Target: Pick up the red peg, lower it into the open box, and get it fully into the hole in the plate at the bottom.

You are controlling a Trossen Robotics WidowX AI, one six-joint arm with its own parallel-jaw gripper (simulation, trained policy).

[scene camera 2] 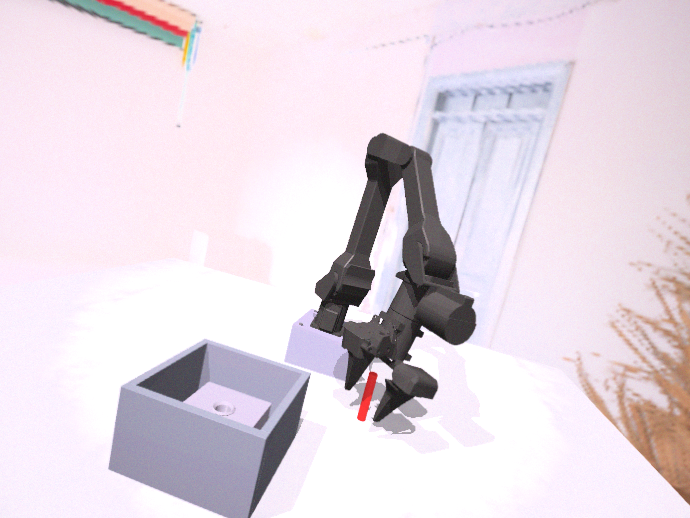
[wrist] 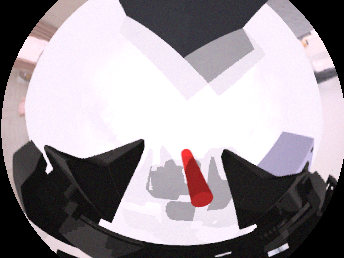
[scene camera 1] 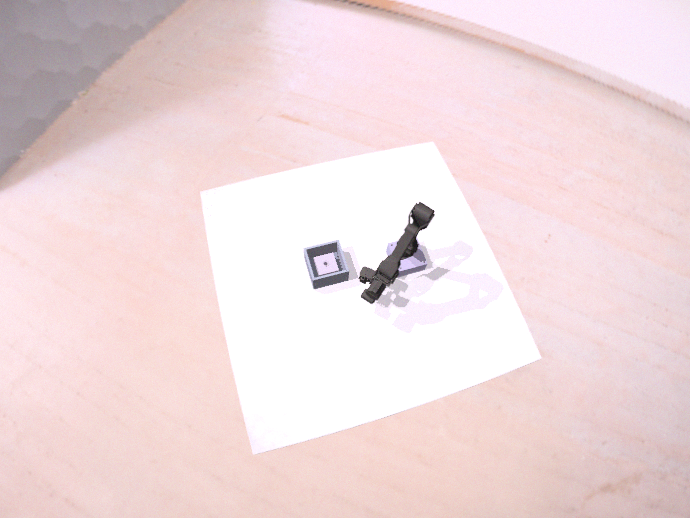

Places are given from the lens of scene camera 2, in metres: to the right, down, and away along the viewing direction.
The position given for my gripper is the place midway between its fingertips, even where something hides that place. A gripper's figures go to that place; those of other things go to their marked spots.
my gripper [scene camera 2: 360, 404]: 0.02, 0.23, 0.60
grey box [scene camera 2: 191, 454]: -0.15, 0.19, 0.38
